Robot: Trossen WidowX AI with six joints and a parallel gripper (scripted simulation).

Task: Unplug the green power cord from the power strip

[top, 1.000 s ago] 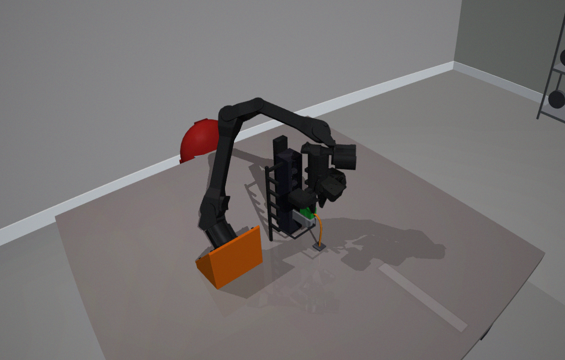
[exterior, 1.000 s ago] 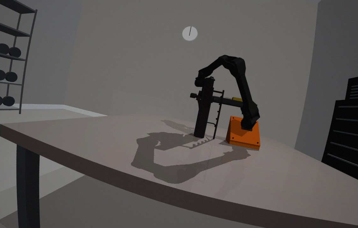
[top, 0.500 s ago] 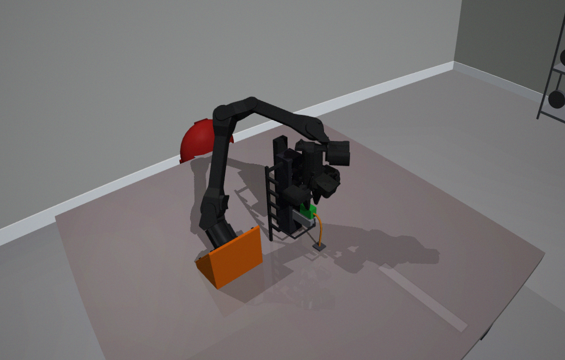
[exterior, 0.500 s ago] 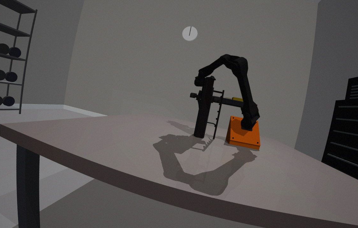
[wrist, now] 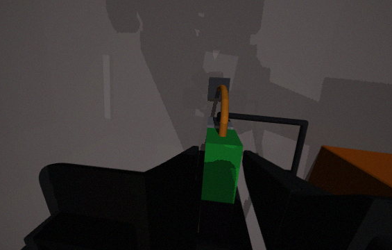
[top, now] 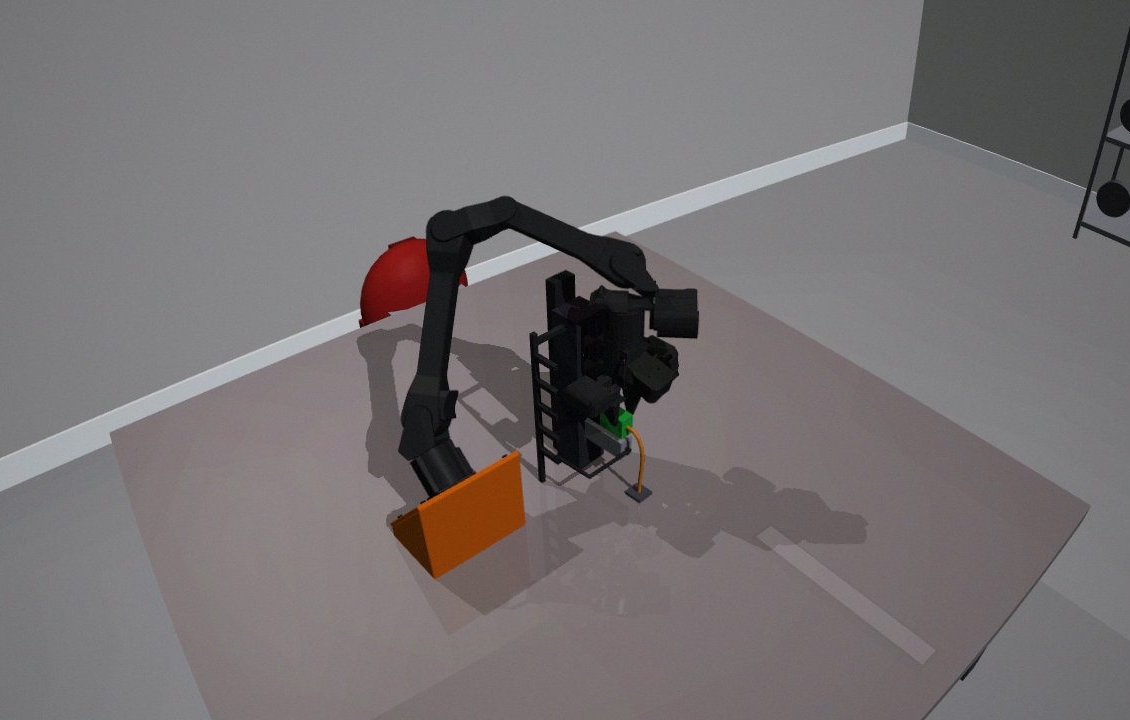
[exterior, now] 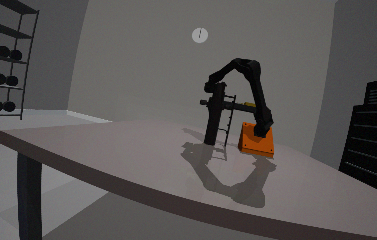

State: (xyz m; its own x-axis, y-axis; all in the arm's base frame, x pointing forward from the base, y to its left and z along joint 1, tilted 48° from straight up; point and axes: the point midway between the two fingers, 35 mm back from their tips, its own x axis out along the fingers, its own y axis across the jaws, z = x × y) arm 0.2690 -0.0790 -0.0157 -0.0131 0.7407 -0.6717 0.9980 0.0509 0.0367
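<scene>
Now: gripper tip 10 mm past the green plug and 30 mm to the right of it.
</scene>
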